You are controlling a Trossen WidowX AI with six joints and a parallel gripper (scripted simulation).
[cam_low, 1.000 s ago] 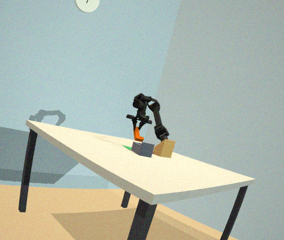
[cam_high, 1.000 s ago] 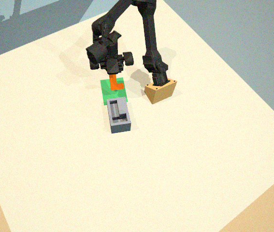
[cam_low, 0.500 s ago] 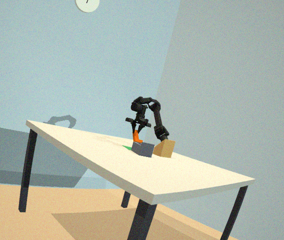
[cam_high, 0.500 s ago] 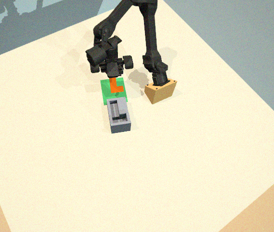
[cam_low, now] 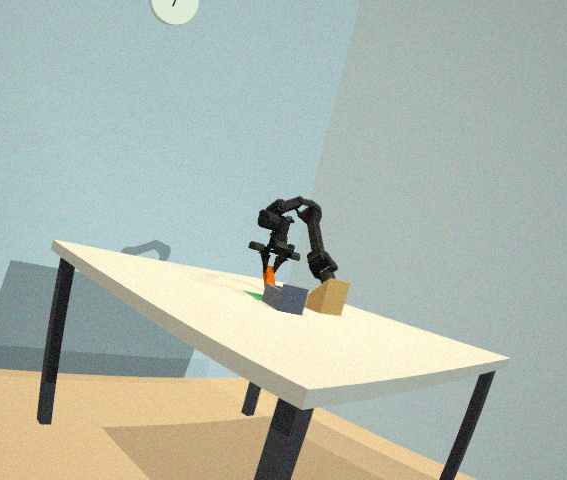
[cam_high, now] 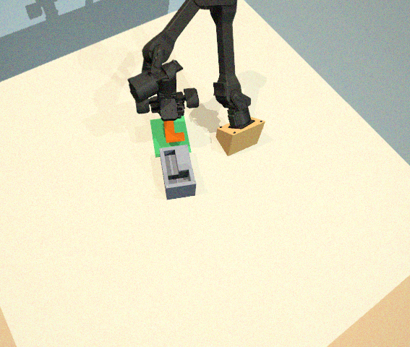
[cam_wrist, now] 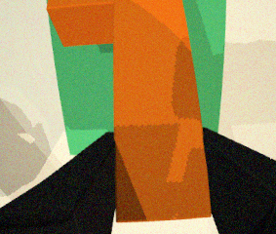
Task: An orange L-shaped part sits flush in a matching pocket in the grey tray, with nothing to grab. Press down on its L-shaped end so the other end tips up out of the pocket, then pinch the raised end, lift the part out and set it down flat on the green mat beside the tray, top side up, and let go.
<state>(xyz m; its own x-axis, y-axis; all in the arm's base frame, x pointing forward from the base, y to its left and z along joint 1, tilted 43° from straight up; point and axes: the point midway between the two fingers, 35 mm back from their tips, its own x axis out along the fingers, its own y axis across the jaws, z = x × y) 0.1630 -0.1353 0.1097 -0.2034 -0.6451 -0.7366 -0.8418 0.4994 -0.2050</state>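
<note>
Right now my gripper tip is 30 mm to the right of the orange L-shaped part and 30 mm above it. Round my gripper tip: green mat: 100 mm below, 20 mm to the left, 10 mm ahead.
</note>
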